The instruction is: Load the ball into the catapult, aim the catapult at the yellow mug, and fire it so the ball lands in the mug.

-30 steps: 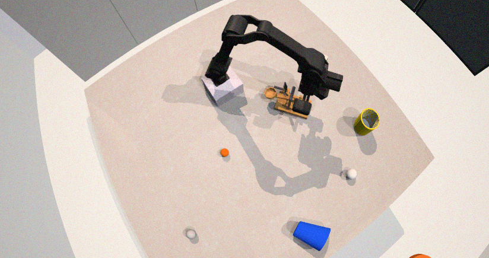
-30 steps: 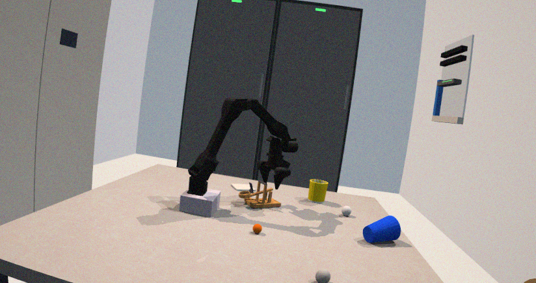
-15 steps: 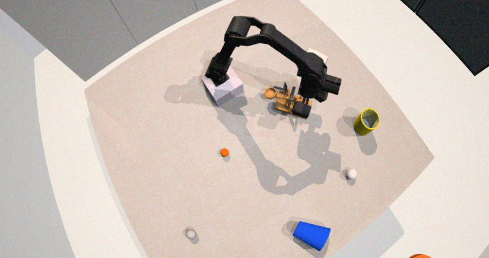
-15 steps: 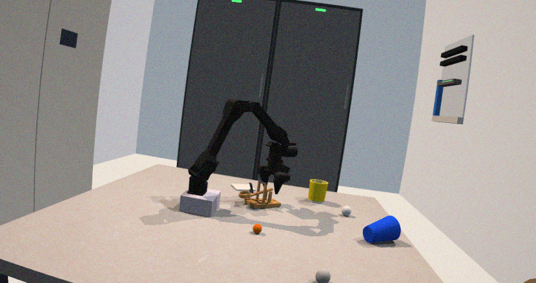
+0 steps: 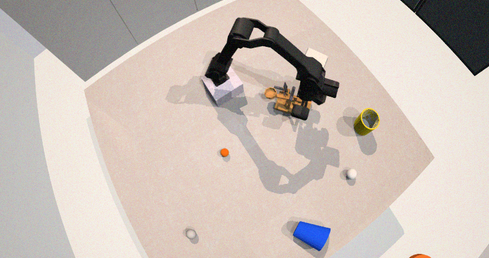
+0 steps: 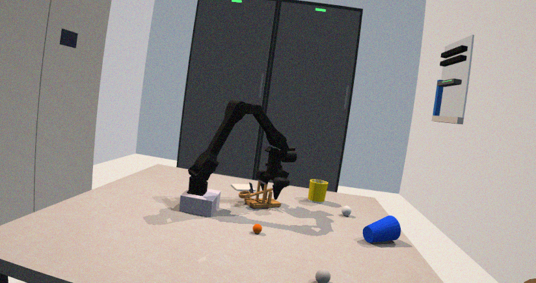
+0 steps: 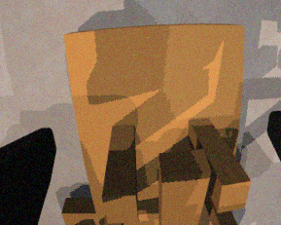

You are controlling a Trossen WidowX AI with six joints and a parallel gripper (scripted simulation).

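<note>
Now: the orange ball 1 cm behind my gripper tip, 35 cm to the right of it and 2 cm below it. The rest, counted from my gripper tip: wooden catapult 7 cm behind, 4 cm to the right, 1 cm above; then flat white tile 15 cm behind, 22 cm to the left, 4 cm below; then yellow mug 23 cm ahead, 18 cm to the left, 1 cm below.
</note>
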